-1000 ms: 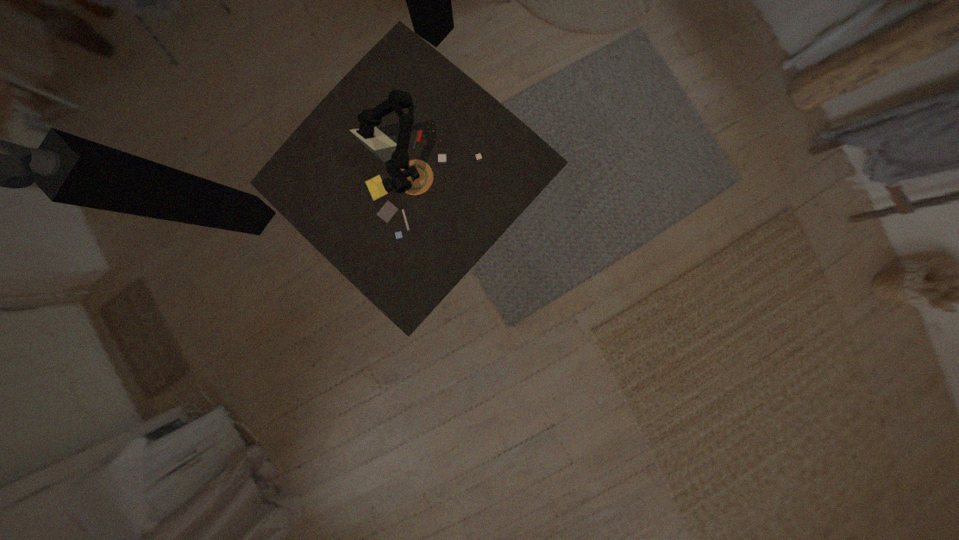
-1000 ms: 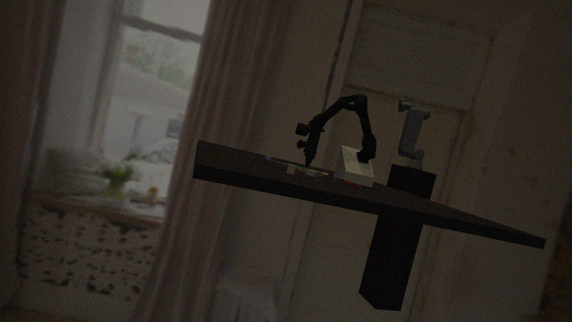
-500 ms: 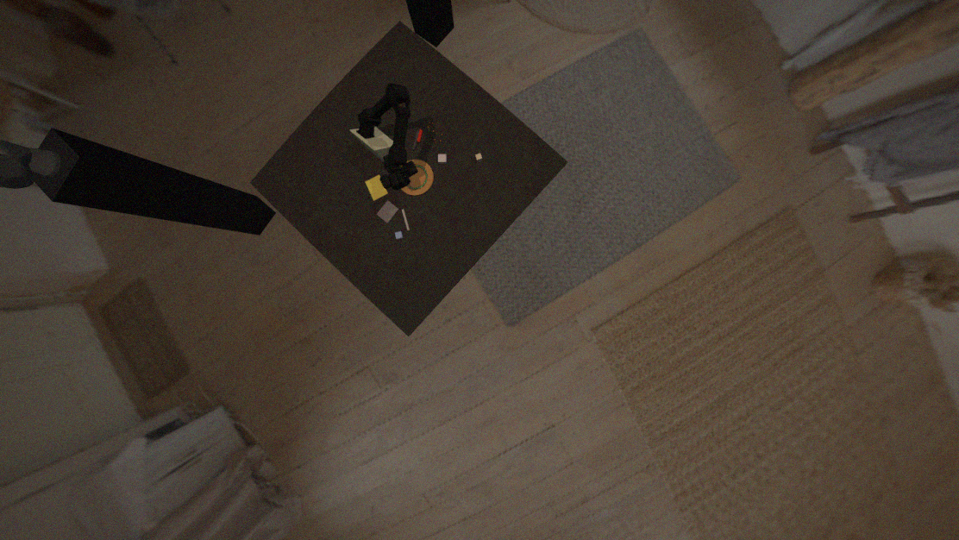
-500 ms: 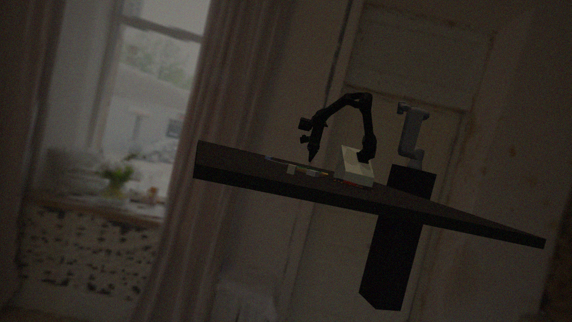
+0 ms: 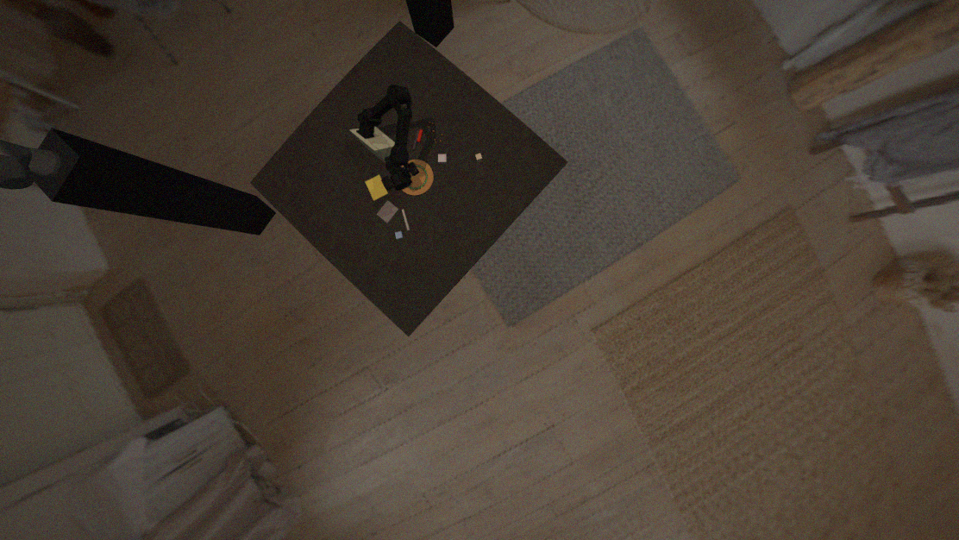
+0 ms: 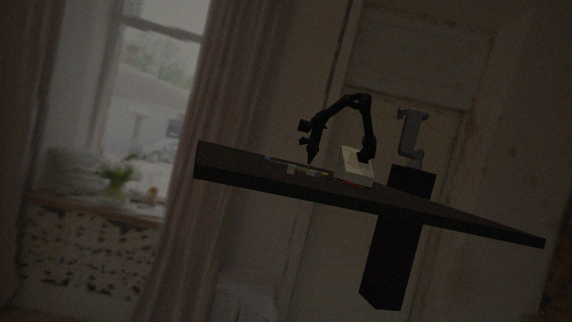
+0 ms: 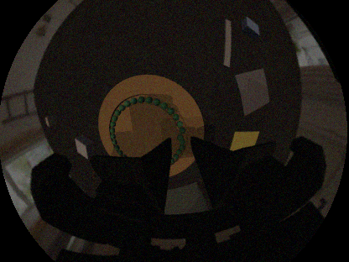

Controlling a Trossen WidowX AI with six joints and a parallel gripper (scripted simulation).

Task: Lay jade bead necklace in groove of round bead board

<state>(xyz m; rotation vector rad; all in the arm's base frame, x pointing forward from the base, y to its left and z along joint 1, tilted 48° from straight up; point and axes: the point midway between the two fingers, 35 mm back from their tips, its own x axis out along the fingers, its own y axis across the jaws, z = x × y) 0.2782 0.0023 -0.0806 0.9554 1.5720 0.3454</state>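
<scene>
Now: the round bead board 6 cm to the left of my gripper tip, 3 cm below it and 1 cm ahead of it. From my gripper tip the other things lie so: white stick: 16 cm to the right, 12 cm ahead, 4 cm below; yellow square: 13 cm behind, 12 cm to the right, 4 cm below; grey square: 18 cm to the right, 4 cm below, 1 cm ahead.
</scene>
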